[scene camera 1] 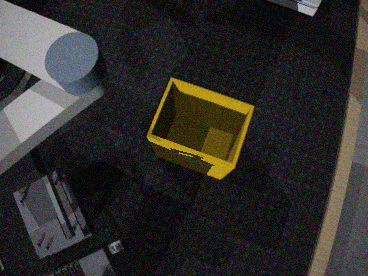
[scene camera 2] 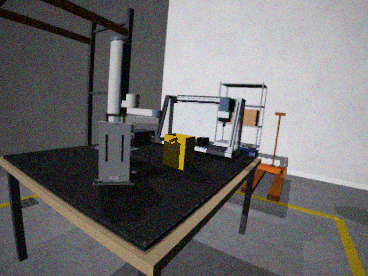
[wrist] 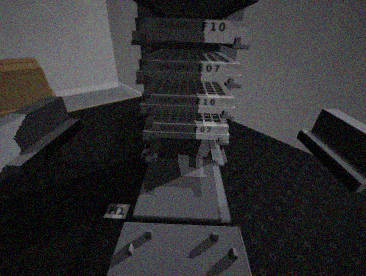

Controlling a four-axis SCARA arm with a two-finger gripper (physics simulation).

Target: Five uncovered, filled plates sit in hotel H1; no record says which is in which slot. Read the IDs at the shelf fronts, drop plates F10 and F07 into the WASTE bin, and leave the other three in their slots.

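Places are measured from the arm's base along level axes (x ahead, y left, z up), in millimetres.
Pixels of known places: gripper, between the fingertips: [scene camera 1: 33,255] [wrist: 189,117].
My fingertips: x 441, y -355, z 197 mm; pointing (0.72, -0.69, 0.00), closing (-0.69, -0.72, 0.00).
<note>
Behind a point stands the place of what it marks.
Hotel H1 [scene camera 2: 115,152] @[x 593, y -489, z 159 mm] is a grey tower; its back hides the plates in scene camera 2. In the wrist view four labelled plates are stacked. The highest label reads F10 [wrist: 214,26] @[x 464, y -398, z 247 mm]. Below it one seems to read E07 [wrist: 209,68] @[x 465, y -398, z 218 mm], its first letter dim, then one seems to read E10 [wrist: 205,101] @[x 465, y -397, z 191 mm], and the lowest seems to read F07 [wrist: 202,129] @[x 465, y -397, z 162 mm]. A dark shape covers the space above the F10 plate. My gripper [wrist: 189,117] @[x 441, y -355, z 197 mm] is open and empty, its fingers wide apart on either side of the stack. The yellow WASTE bin [scene camera 1: 244,135] @[x 725, y -27, z 213 mm] [scene camera 2: 188,152] @[x 726, y -41, z 118 mm] stands upright; no plate shows inside.
A grey plate nest [scene camera 1: 47,240] @[x 406, y -353, z 73 mm] [wrist: 180,250] @[x 425, y -338, z 73 mm] with pegs lies in front of the hotel, near the H1 tag [scene camera 1: 115,246] @[x 546, y -317, z 13 mm] [wrist: 116,211] @[x 546, y -317, z 13 mm]. The white arm [scene camera 1: 30,35] @[x 370, y -25, z 358 mm] [scene camera 2: 115,75] @[x 39, y -64, z 598 mm] reaches over the table [scene camera 2: 75,220] @[x 705, y -750, z -21 mm]. A gantry machine [scene camera 2: 240,125] @[x 850, y 631, z 282 mm] stands beyond the bin.
</note>
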